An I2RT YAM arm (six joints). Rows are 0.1 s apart.
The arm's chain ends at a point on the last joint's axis. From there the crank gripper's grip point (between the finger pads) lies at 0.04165 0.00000 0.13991 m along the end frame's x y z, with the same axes.
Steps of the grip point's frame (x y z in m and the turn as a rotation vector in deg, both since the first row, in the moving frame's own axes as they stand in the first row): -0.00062, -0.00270, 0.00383, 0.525, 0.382, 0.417; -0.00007, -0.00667, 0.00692, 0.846, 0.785, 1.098; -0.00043, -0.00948, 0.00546, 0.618, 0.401, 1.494; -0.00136, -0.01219, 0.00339, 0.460, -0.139, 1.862; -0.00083, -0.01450, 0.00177, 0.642, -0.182, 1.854; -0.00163, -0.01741, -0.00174, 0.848, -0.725, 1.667; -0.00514, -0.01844, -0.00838, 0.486, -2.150, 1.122; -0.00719, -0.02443, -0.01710, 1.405, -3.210, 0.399
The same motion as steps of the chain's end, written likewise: -0.00156, -0.00173, 0.00412, 0.525, 0.382, 0.417; -0.00199, -0.00543, 0.00751, 0.846, 0.785, 1.098; -0.00141, -0.00907, 0.00576, 0.618, 0.401, 1.494; -0.00102, -0.01241, 0.00329, 0.460, -0.139, 1.862; -0.00039, -0.01427, 0.00164, 0.642, -0.182, 1.854; 0.00013, -0.01652, -0.00225, 0.848, -0.725, 1.667; 0.00013, -0.01801, -0.00984, 0.486, -2.150, 1.122; 0.00070, -0.02124, -0.01917, 1.405, -3.210, 0.399
